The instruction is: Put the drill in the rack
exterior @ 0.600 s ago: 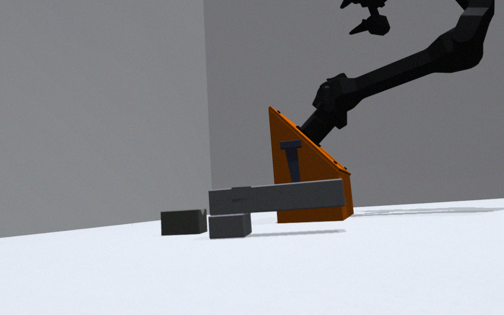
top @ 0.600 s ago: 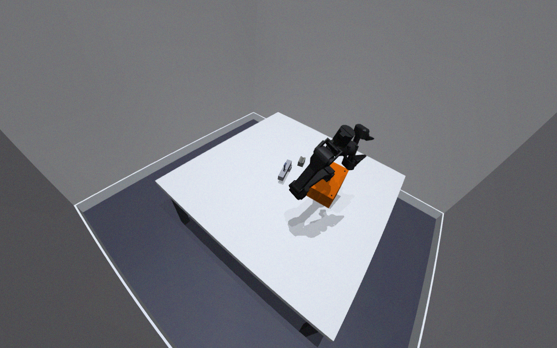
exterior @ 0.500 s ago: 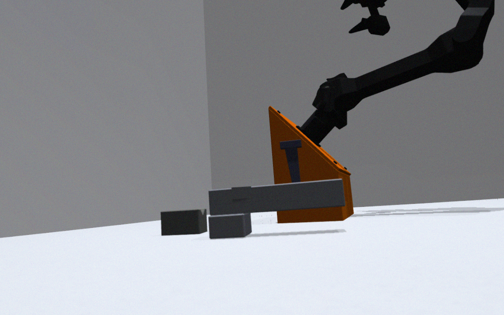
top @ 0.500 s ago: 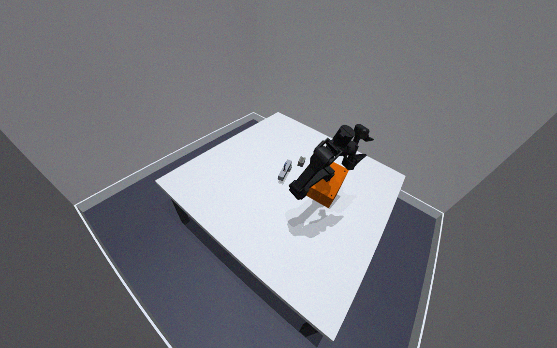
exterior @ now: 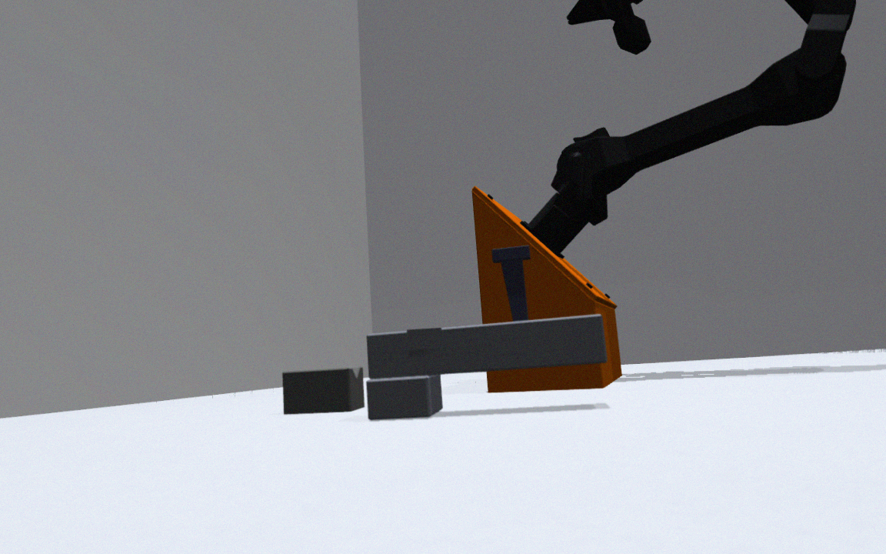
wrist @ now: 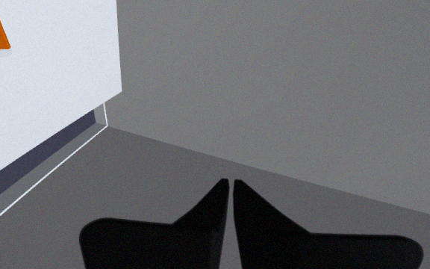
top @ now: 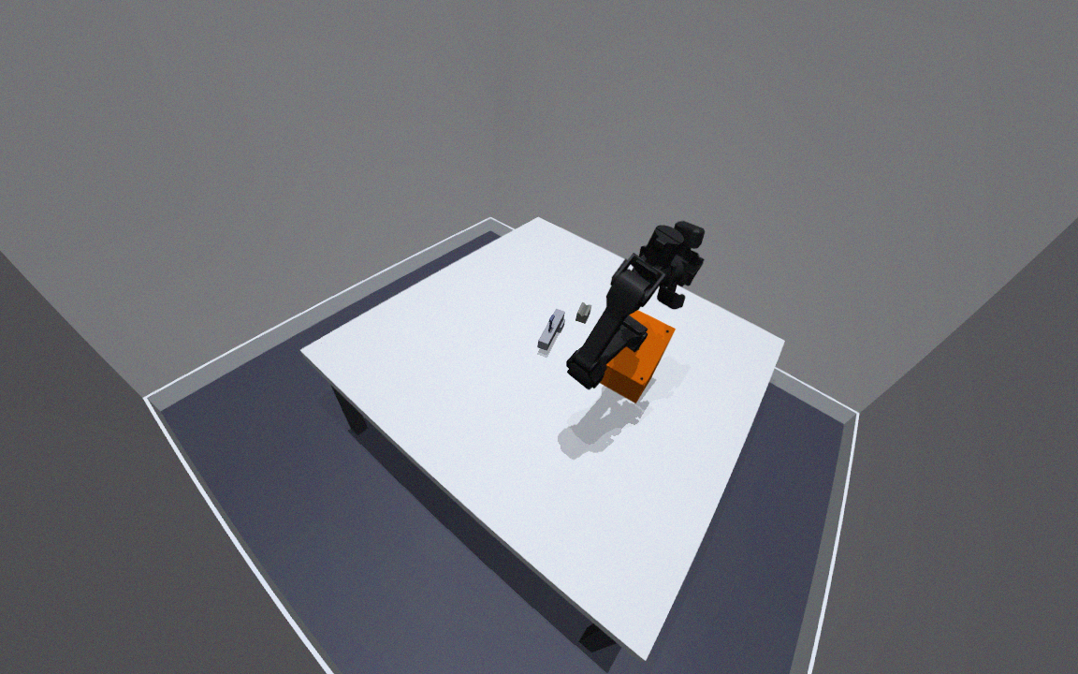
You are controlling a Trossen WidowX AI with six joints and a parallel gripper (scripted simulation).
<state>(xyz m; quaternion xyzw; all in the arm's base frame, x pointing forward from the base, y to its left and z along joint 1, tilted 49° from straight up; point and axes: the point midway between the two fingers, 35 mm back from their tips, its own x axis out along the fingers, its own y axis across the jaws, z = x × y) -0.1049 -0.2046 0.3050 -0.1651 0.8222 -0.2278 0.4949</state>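
Right now my gripper tip is 45 cm above the dark t-shaped key, 36 cm short of it and 5 cm to the left of it. Round my gripper tip: grey housing: 50 cm below, 36 cm ahead, 8 cm to the right; dark v-notched rack: 53 cm below, 31 cm ahead, 26 cm to the right; drill: 50 cm below, 37 cm ahead, 10 cm to the right.
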